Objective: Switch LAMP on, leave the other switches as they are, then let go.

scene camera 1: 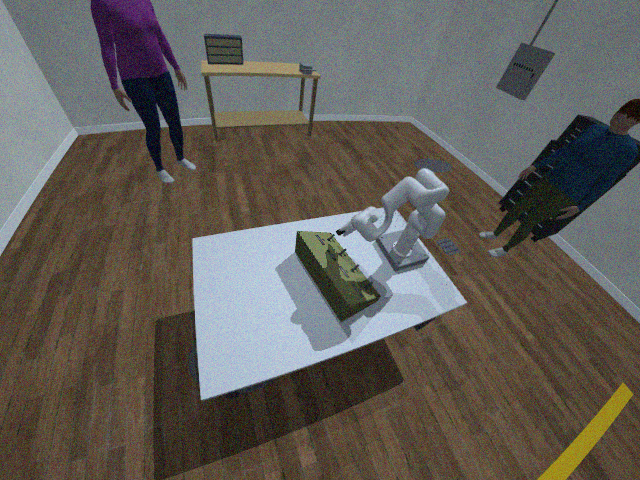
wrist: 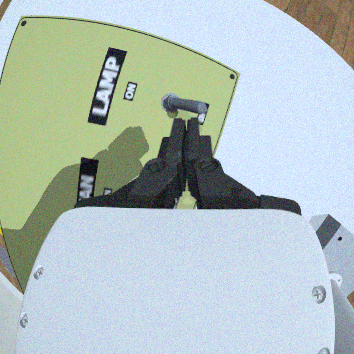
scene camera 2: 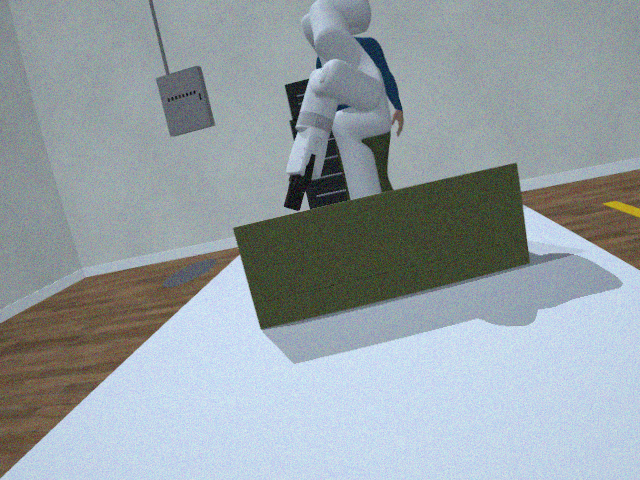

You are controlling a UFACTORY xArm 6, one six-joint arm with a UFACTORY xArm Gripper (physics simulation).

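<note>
The green switch box stands on the white table. In the wrist view its LAMP label and ON label lie left of the LAMP lever. The lever leans away from ON, its tip over the partly hidden label at the opposite end. My gripper is shut and empty. It is above the panel, with its fingertips just below the lever in the wrist view; contact cannot be told. The FAN label is partly hidden by the gripper.
Two more levers stand along the box's face, beyond LAMP. The arm's base plate is on the white table beside the box. Two people stand away from the table. A wooden bench stands by the wall.
</note>
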